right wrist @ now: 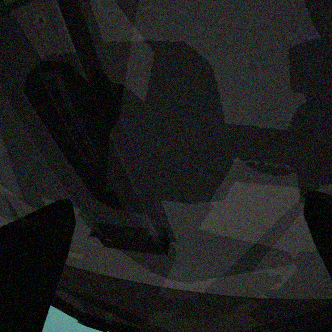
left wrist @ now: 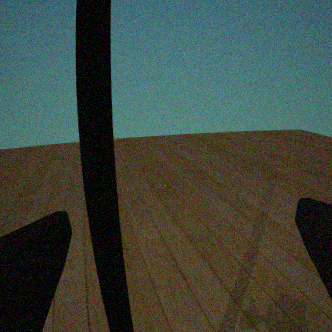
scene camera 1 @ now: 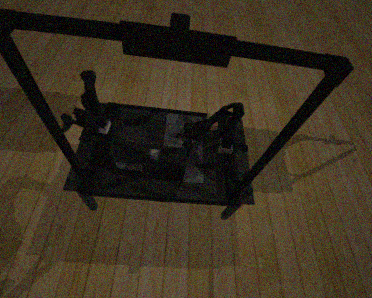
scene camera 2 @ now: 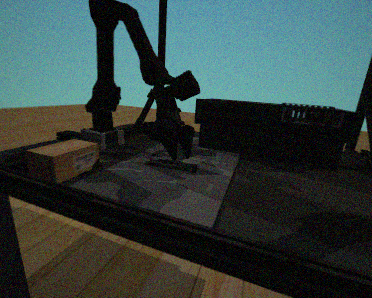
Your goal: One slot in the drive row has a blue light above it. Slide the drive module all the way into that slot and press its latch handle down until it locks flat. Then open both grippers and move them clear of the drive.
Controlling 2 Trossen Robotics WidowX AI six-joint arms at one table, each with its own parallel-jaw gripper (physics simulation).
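Pixels of known places: left gripper, fingertip midpoint: [left wrist: 185, 218] [scene camera 1: 70, 136]; right gripper, fingertip midpoint: [right wrist: 192, 208] [scene camera 1: 183, 139] [scene camera 2: 182, 159]; left arm's base, origin of the base link: [scene camera 1: 100, 123]; right arm's base, origin of the base link: [scene camera 1: 226, 144] [scene camera 2: 102, 129].
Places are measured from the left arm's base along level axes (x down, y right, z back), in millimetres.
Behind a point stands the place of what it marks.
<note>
The drive module [scene camera 2: 187, 167] @(z -560, x 59, y -71 mm) [right wrist: 131, 191] @(z -600, x 60, y -47 mm) is a dark, narrow bar lying on the grey patterned mat [scene camera 2: 195, 205] @(z -481, x 70, y -208 mm), outside the drive row. In the right wrist view it slants down from the upper left. My right gripper [scene camera 2: 181, 156] @(z -598, x 58, y -24 mm) [right wrist: 192, 208] @(z -598, x 58, y -24 mm) is open and empty, pointing down close above the module. My left gripper [scene camera 1: 66, 122] [left wrist: 185, 218] @(z -51, x -368, y 382 mm) is open and empty, turned outward beyond the table's left edge. The dark drive enclosure [scene camera 2: 250, 125] @(z -450, x -32, y 172 mm) [scene camera 1: 145, 160] @(z -384, x -104, y 295 mm) stands beside the mat. Its blue light and the latch handle's position cannot be made out in the dimness.
A cardboard box [scene camera 2: 62, 160] @(z -758, x 25, y -263 mm) sits at the table's near left in scene camera 2. A slotted strip [scene camera 2: 312, 115] @(z -280, x -82, y 195 mm) is on the enclosure's top. A black gantry frame [scene camera 1: 300, 119] @(z -935, x -763, y 426 mm) spans the table, and one post [left wrist: 97, 150] @(z -84, x -379, y 459 mm) crosses the left wrist view.
</note>
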